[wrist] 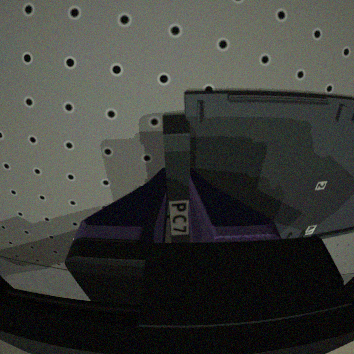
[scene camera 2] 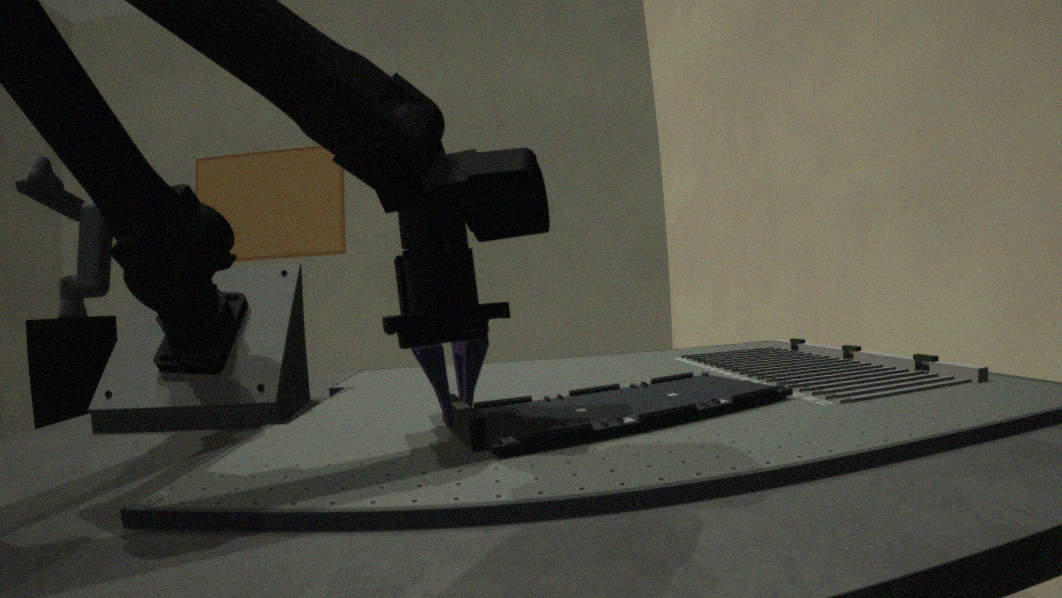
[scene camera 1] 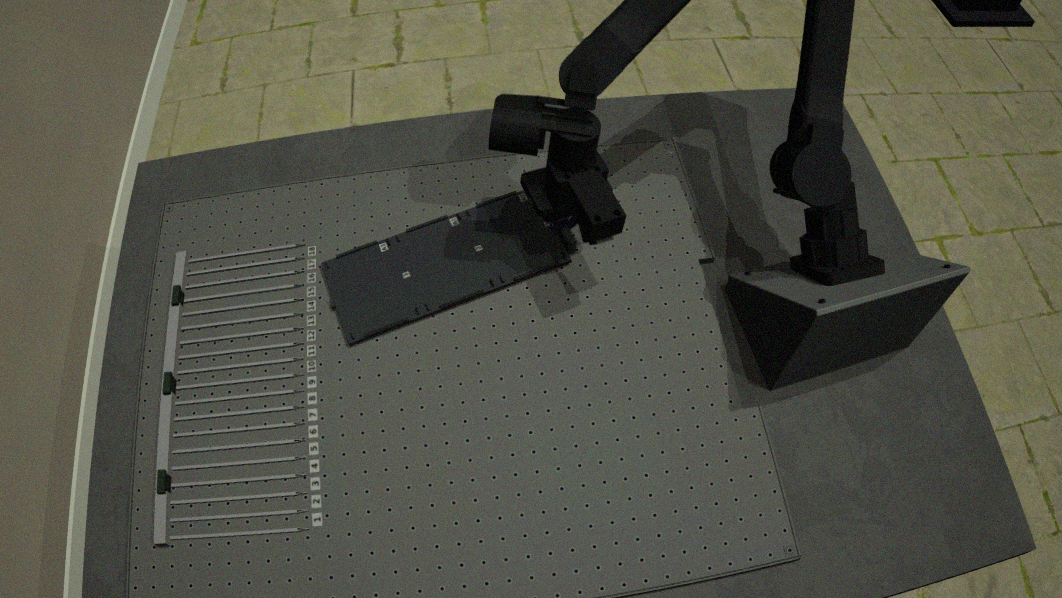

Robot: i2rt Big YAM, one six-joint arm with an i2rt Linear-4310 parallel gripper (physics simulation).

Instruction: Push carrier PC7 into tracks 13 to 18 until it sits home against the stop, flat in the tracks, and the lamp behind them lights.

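Pixels of known places: gripper, fingertip midpoint: [wrist: 177, 176] [scene camera 2: 458, 423] [scene camera 1: 559, 230]; arm's base, origin of the base link: [scene camera 2: 204, 334] [scene camera 1: 836, 270].
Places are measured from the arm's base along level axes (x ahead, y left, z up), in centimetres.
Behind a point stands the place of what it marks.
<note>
Carrier PC7 [scene camera 1: 416, 297] {y -11.0, x 52.2, z -8.2 cm} [scene camera 2: 631, 401] {y -15.6, x 48.5, z -8.1 cm} [wrist: 290, 145] {y -14.5, x 38.6, z -8.1 cm} is a long dark tray with an upright handle bar [wrist: 177, 150] {y -15.1, x 31.3, z -6.2 cm} at its near end. My gripper [scene camera 1: 568, 222] {y -17.9, x 32.0, z -8.2 cm} [scene camera 2: 457, 408] {y -17.9, x 32.0, z -8.2 cm} [wrist: 177, 176] {y -17.9, x 32.0, z -8.2 cm} is shut on that bar, low over the board. The carrier's front end is just outside the track mouths, by the upper numbers in scene camera 1, and its length is turned at an angle to the tracks [scene camera 1: 244, 279] {y -18.9, x 76.0, z -8.9 cm} [scene camera 2: 904, 391] {y -23.7, x 75.1, z -9.0 cm}. I cannot tell whether its front end touches the board. The stop bar [scene camera 1: 173, 334] {y -11.1, x 86.1, z -7.6 cm} is behind the tracks. The green lamp block [scene camera 1: 176, 294] {y -17.1, x 85.7, z -7.0 cm} [scene camera 2: 925, 361] {y -16.7, x 86.5, z -7.9 cm} behind tracks 13 to 18 looks dark.
Lower-numbered tracks run beside these, with two more green blocks [scene camera 1: 168, 383] {y -3.5, x 86.2, z -7.0 cm} [scene camera 1: 162, 481] {y 9.9, x 86.8, z -7.0 cm} on the stop bar. The perforated board [scene camera 1: 557, 445] {y 11.7, x 38.4, z -9.2 cm} [scene camera 2: 297, 475] {y -26.9, x 20.5, z -9.2 cm} lies on a grey table [scene camera 1: 876, 475] {y 24.4, x -0.5, z -10.5 cm}. The arm's wedge-shaped base [scene camera 1: 839, 334] {y 9.4, x 4.3, z 1.6 cm} [scene camera 2: 196, 419] {y -6.8, x 1.7, z -9.3 cm} stands at the opposite end from the stop.
</note>
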